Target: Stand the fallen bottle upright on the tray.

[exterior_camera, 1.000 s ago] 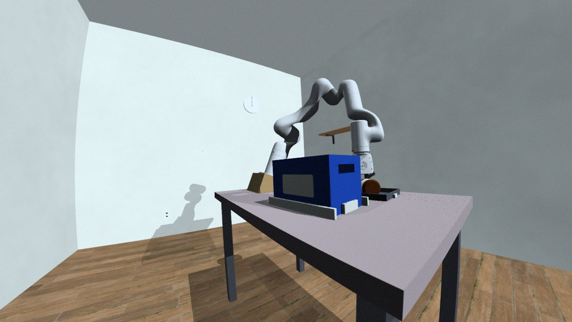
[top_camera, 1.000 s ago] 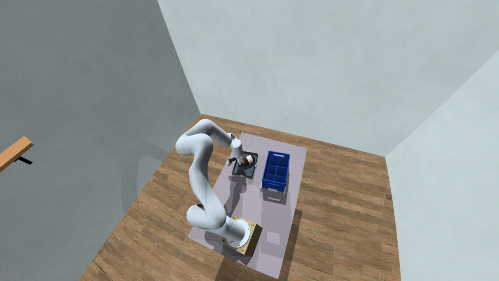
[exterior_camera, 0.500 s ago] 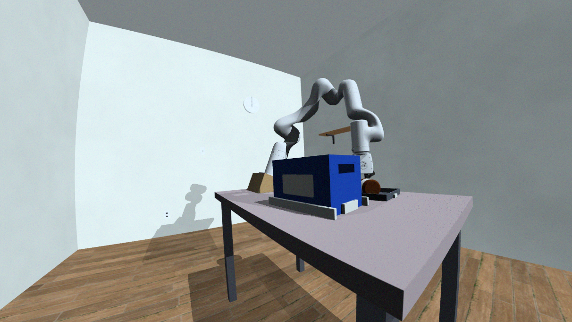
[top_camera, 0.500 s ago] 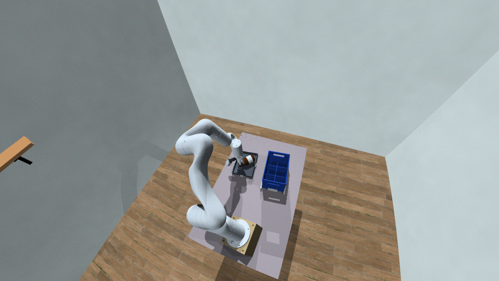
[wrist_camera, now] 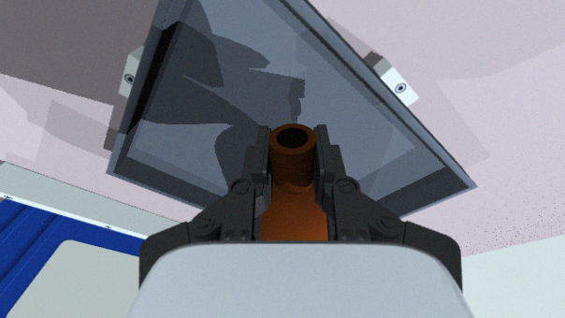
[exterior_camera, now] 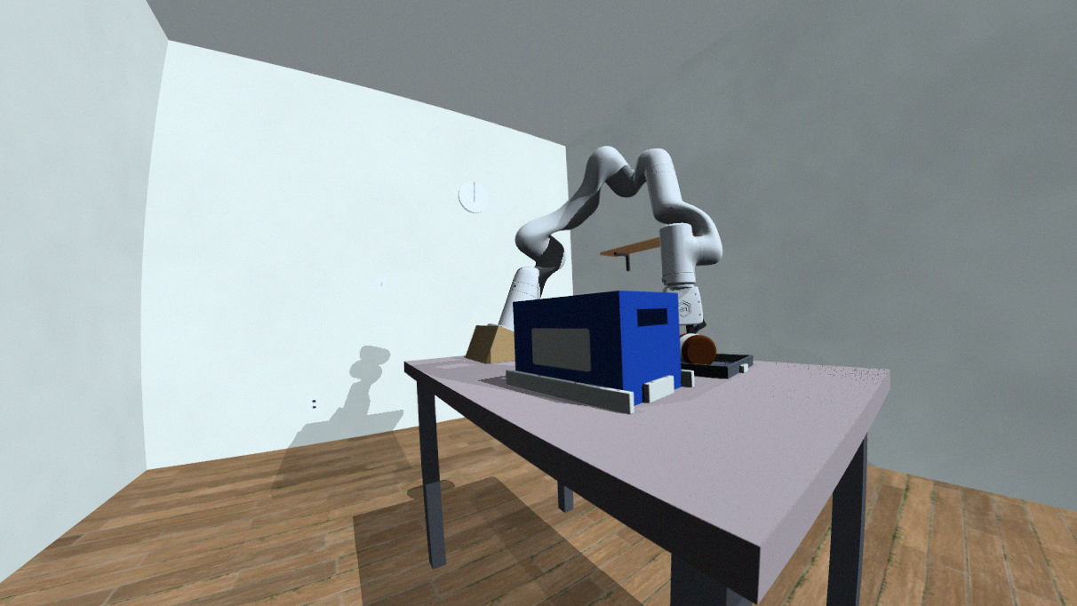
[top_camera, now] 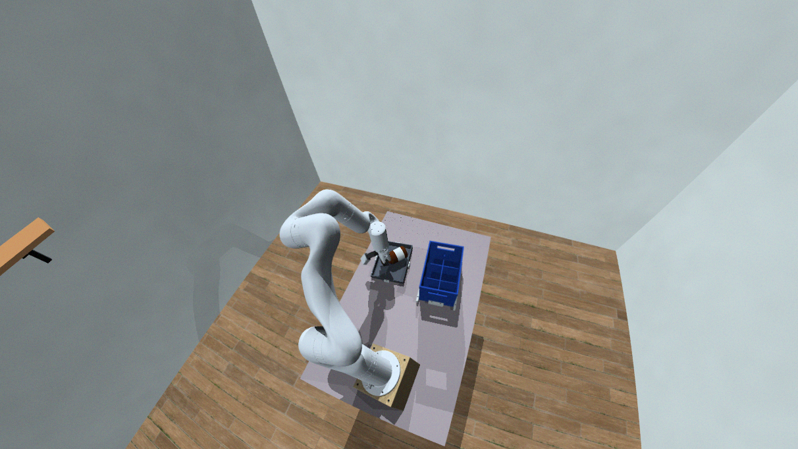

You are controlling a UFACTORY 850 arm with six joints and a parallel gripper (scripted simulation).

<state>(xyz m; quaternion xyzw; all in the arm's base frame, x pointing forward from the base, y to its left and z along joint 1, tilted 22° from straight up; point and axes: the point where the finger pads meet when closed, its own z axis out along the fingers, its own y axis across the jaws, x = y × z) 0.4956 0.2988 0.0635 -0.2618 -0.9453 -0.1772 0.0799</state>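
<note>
Right now my hand is 50 mm short of the brown bottle and 30 mm to the left of it. From my hand the other things lie so: blue crate (70 mm ahead, 320 mm to the right, 30 mm above); then dark grey tray (40 mm ahead, 30 mm to the right, 40 mm below).
</note>
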